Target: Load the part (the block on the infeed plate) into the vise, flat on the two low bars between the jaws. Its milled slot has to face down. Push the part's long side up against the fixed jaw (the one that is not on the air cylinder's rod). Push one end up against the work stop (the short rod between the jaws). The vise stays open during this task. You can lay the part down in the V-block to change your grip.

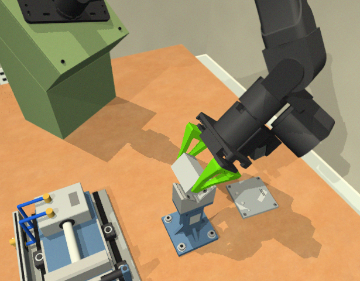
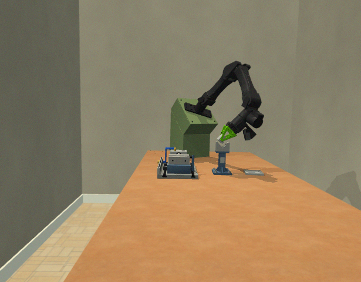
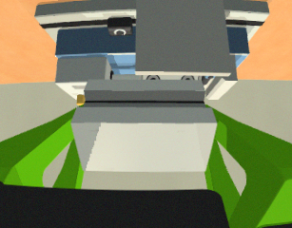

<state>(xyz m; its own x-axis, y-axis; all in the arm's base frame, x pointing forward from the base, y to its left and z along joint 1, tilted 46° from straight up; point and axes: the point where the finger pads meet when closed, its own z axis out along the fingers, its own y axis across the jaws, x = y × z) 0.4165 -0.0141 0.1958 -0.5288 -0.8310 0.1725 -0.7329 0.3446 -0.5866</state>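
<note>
My gripper is now 1 cm to the right of the grey part. Also, from my hand: moving jaw (22 cm to the right, 10 cm below, 2 cm ahead); then work stop (18 cm to the right, 8 cm below, 6 cm ahead); then white cylinder rod (22 cm to the right, 10 cm below, 3 cm behind).
</note>
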